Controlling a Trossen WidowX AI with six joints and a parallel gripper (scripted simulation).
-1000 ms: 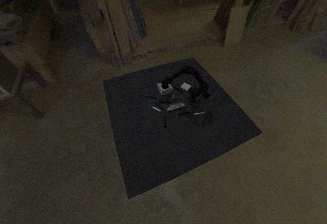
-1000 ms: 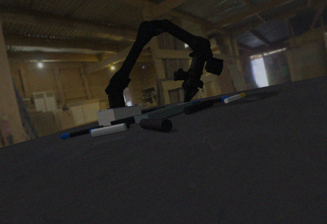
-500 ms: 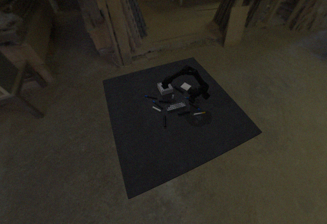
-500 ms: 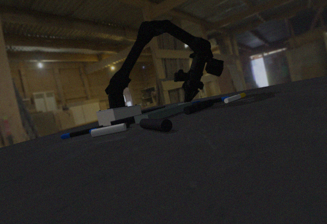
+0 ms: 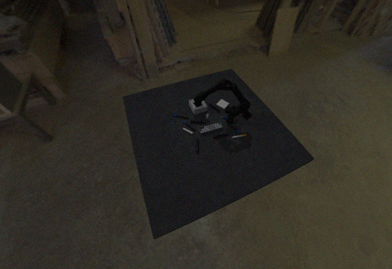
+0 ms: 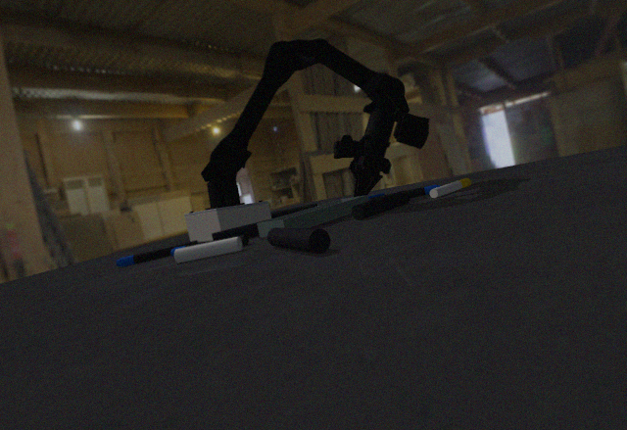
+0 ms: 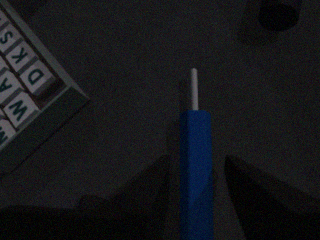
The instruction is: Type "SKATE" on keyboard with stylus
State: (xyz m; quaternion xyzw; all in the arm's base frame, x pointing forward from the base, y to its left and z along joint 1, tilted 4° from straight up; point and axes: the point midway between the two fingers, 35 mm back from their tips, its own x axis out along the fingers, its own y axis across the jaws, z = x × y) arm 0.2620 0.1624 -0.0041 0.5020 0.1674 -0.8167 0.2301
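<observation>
My gripper tip is 1 cm to the left of the blue stylus and 1 cm past it. Round my gripper tip: white pad (16 cm behind, 9 cm to the left, 1 cm below); then yellow-tipped marker (21 cm ahead, 2 cm to the right).
</observation>
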